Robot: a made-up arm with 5 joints.
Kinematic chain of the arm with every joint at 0, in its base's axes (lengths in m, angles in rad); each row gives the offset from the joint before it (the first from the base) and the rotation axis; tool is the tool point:
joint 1: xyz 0 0 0.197 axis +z
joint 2: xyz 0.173 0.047 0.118 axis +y
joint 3: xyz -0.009 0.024 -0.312 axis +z
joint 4: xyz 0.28 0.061 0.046 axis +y
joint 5: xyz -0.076 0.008 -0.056 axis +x
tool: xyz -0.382 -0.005 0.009
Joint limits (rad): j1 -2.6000..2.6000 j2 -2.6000..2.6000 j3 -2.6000..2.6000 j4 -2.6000..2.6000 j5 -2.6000..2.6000
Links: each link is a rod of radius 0.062 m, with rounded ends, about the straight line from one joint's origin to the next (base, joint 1, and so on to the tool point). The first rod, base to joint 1, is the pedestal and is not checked.
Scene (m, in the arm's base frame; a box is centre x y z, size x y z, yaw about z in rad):
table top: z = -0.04
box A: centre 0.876 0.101 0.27 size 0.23 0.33 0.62 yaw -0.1
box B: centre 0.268 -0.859 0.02 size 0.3 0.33 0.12 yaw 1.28
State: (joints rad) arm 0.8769 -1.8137 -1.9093 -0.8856 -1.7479
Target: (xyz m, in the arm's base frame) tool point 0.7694 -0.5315 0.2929
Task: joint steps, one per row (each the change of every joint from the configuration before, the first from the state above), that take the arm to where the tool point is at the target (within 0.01 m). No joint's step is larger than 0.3 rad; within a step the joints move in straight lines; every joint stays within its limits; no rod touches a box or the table.
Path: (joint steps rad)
1: -0.2618 -0.1756 0.2070 -0.2901 -0.1699
2: -0.2619 -0.1756 0.2071 -0.2901 -0.1699
3: -0.2618 -0.1756 0.2070 -0.2901 -0.1699
4: -0.1403 0.2428 -0.2190 0.0723 0.1649
5: -0.1403 0.2428 -0.2191 0.0723 0.1649
6: -0.1403 0.2428 -0.2191 0.0723 0.1648

